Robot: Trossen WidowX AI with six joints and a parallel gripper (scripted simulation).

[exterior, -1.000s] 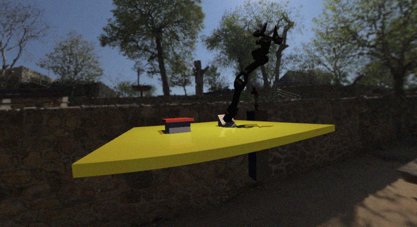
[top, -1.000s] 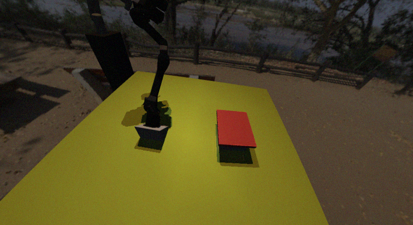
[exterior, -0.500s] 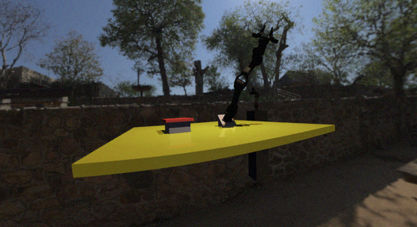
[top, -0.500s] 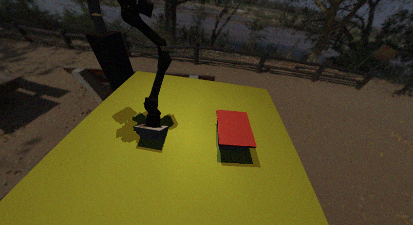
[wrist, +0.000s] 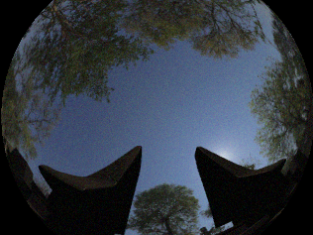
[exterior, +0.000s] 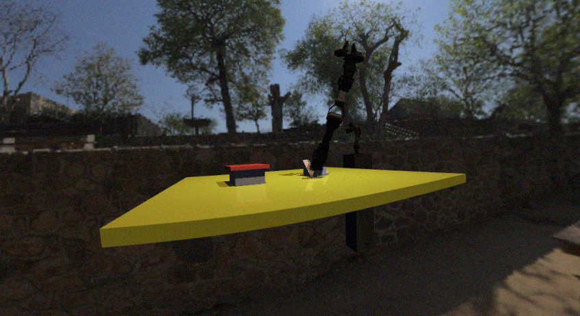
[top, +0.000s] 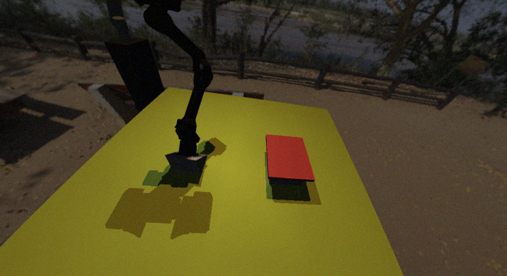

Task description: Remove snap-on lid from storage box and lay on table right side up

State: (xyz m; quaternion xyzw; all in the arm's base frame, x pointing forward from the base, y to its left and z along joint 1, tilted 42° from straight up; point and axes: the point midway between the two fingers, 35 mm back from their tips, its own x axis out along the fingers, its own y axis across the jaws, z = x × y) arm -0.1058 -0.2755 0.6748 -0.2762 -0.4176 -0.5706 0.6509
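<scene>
Right now the red lid is 60 cm ahead of my gripper tip, 16 cm to the right of it and 68 cm below it. Round my gripper tip: storage box: 60 cm ahead, 16 cm to the right, 72 cm below.
</scene>
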